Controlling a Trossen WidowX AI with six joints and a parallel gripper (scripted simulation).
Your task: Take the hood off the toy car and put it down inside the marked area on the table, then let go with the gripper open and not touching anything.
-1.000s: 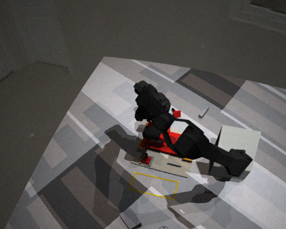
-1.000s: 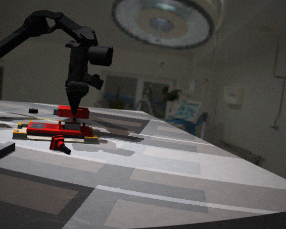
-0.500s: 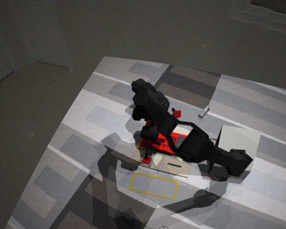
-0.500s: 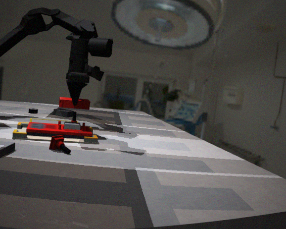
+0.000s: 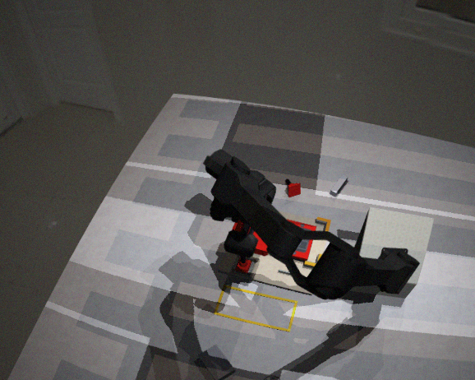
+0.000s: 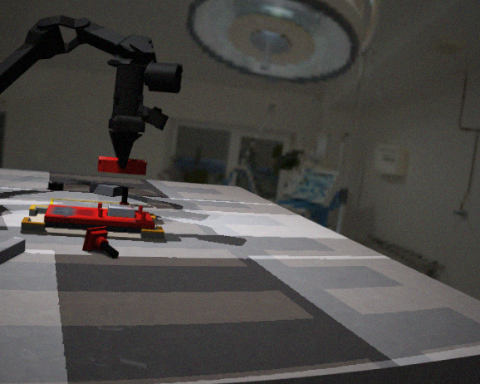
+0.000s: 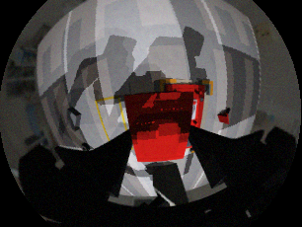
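Now: gripper tip 1 cm past the grey engine block, 8 cm to the left of it and 9 cm above it. Round my gripper tip: dark disc (10 cm behind, 33 cm to the left, 10 cm below); then grey bar (22 cm behind, 28 cm to the right, 10 cm below); then red hood (right at my gripper tip).
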